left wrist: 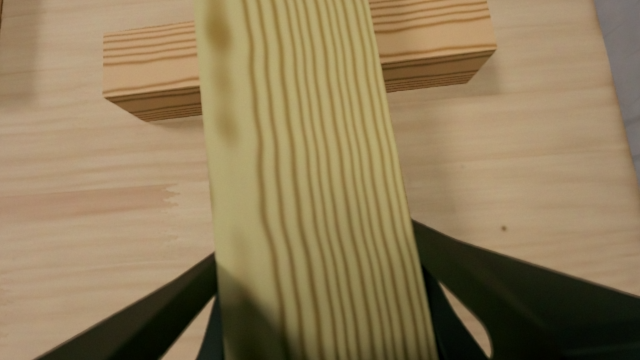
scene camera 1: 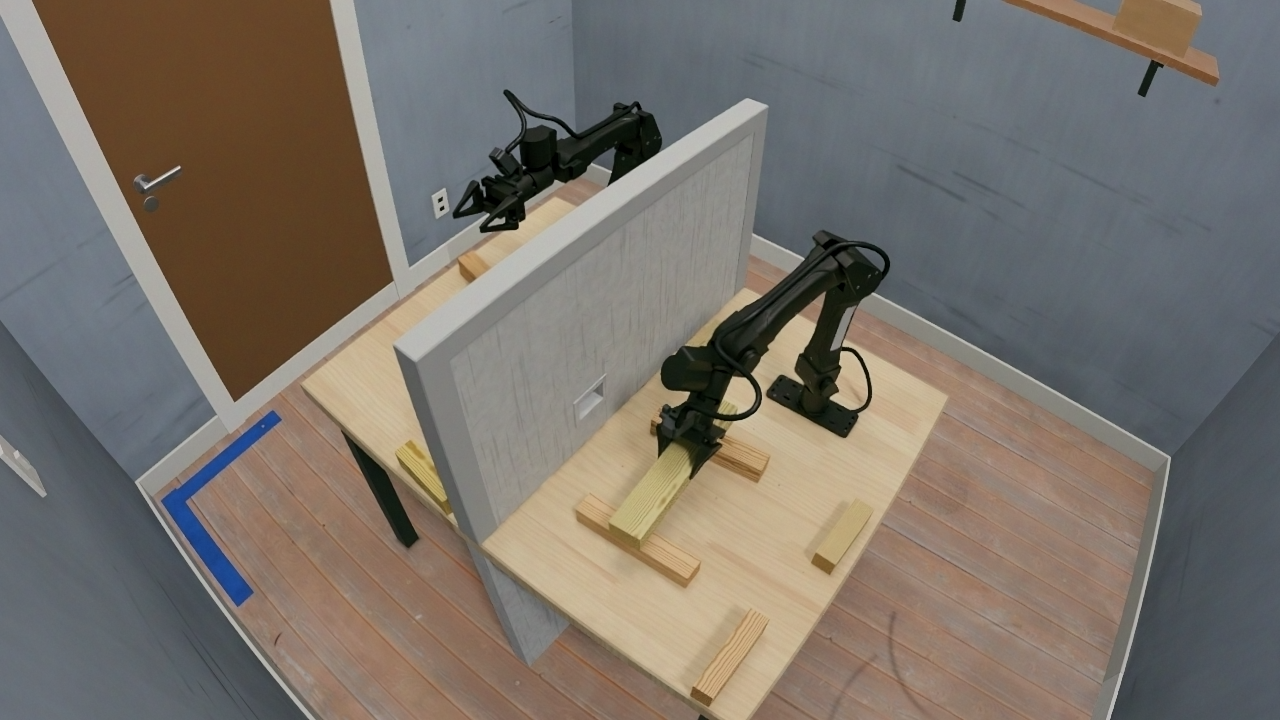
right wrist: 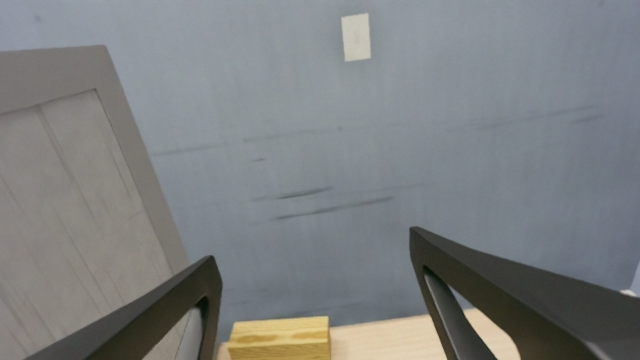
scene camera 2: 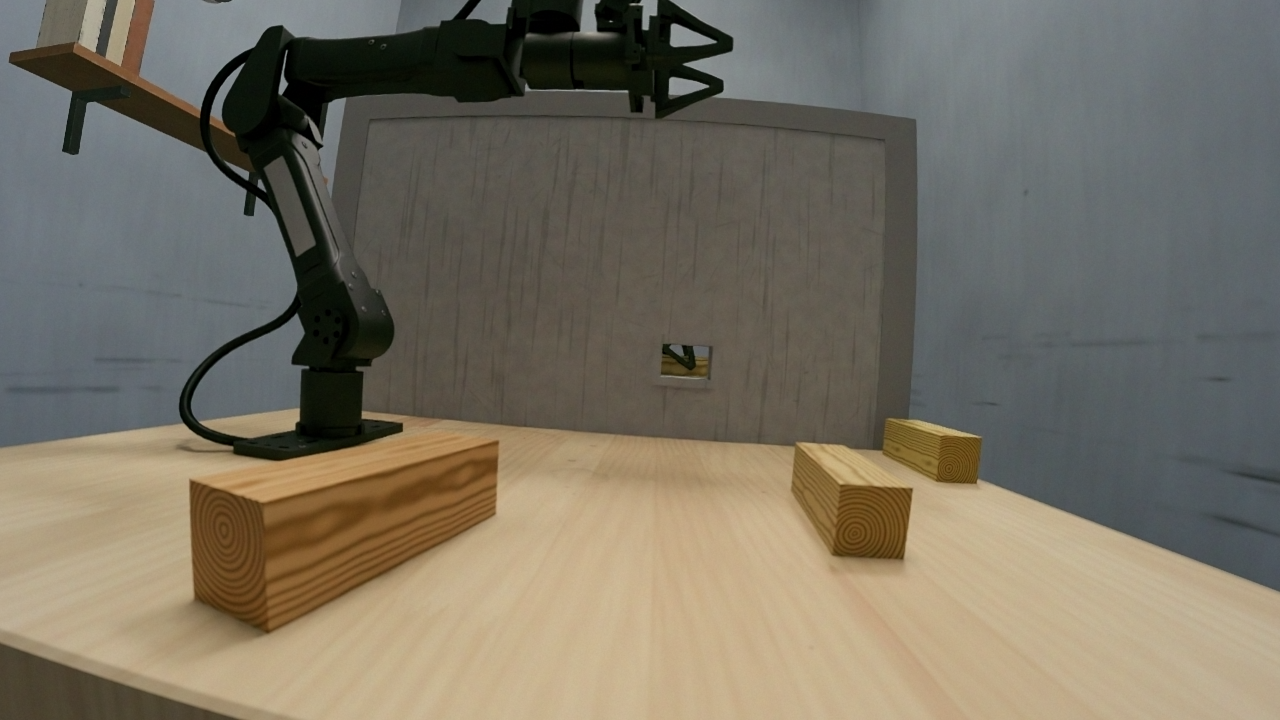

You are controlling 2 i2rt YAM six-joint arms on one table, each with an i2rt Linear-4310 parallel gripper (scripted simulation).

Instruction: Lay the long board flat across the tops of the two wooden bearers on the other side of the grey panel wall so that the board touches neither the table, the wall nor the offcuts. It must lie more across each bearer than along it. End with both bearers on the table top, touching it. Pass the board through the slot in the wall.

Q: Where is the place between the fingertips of my right gripper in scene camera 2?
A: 728, 66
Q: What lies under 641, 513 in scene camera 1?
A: A long pale board.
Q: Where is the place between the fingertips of my left gripper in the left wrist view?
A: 318, 243
